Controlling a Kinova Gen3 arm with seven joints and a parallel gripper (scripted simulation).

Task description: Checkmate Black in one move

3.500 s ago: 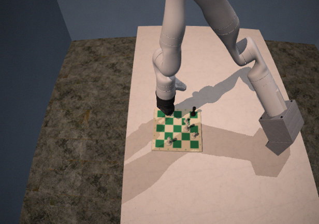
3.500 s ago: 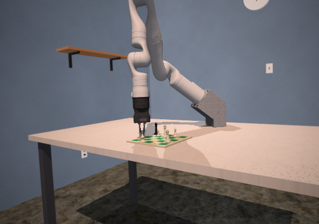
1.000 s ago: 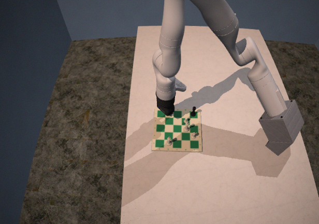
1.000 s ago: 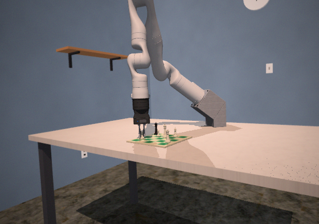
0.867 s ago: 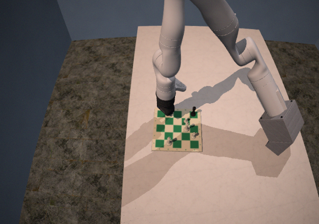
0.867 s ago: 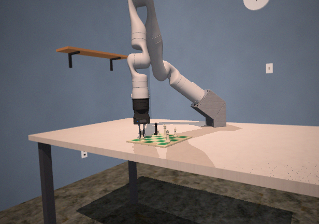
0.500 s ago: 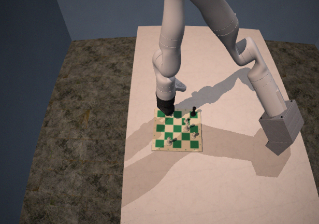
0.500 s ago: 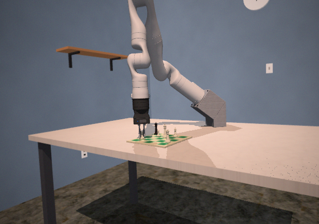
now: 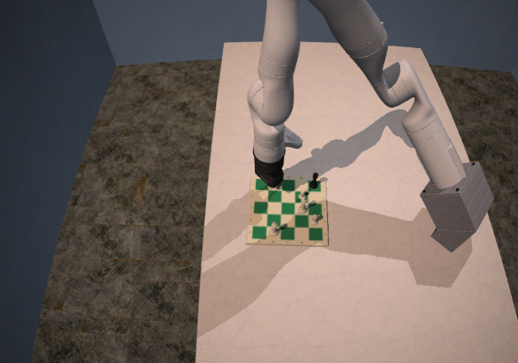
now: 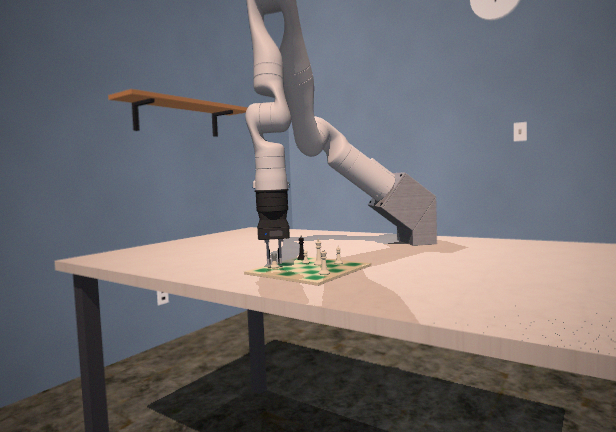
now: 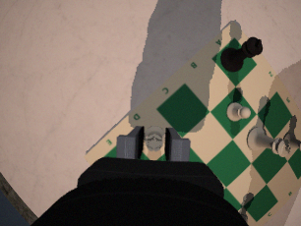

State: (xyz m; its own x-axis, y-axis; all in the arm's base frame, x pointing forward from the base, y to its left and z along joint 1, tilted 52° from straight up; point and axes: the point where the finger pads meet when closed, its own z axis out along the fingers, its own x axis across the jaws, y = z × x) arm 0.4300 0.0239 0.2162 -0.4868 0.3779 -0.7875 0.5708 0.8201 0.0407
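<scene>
The chessboard lies 80 mm to the left of my hand, 30 mm below it and 30 mm behind it. Round my hand: black piece: 110 mm behind.
</scene>
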